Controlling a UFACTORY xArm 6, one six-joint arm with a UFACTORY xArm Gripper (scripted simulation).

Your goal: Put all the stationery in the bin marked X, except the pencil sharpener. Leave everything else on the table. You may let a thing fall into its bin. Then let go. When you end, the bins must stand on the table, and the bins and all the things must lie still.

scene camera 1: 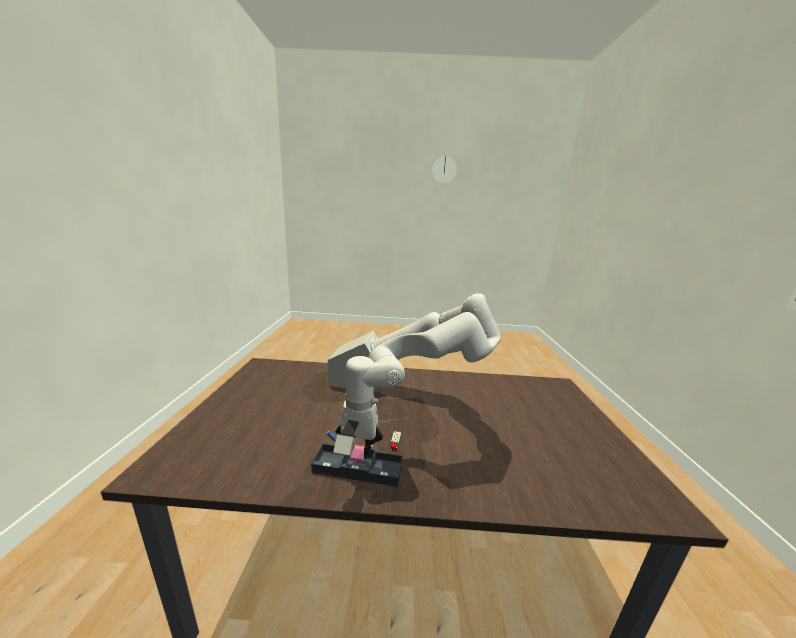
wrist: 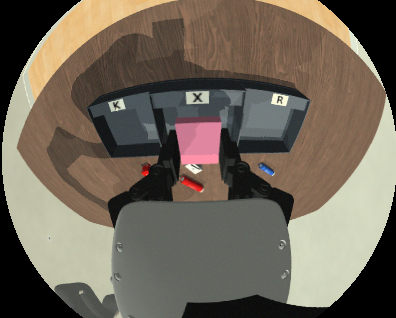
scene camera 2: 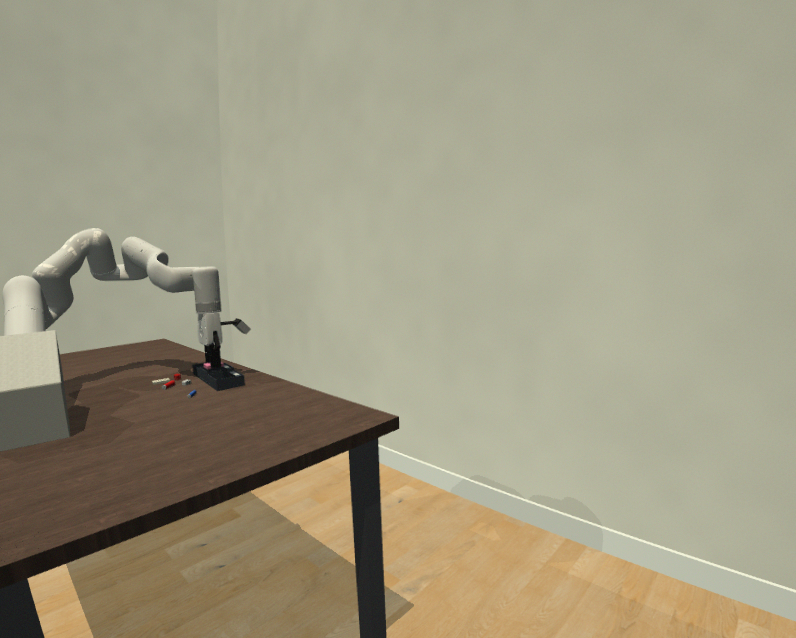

gripper: scene camera 1; wrist 199,140; scene camera 2
three-compartment bin tray: scene camera 1; wrist; scene camera 2 202,373
same spot on three-compartment bin tray: (wrist: 273,127) = (scene camera 1: 327,457)
same spot on gripper: (scene camera 1: 354,424) = (scene camera 2: 221,322)
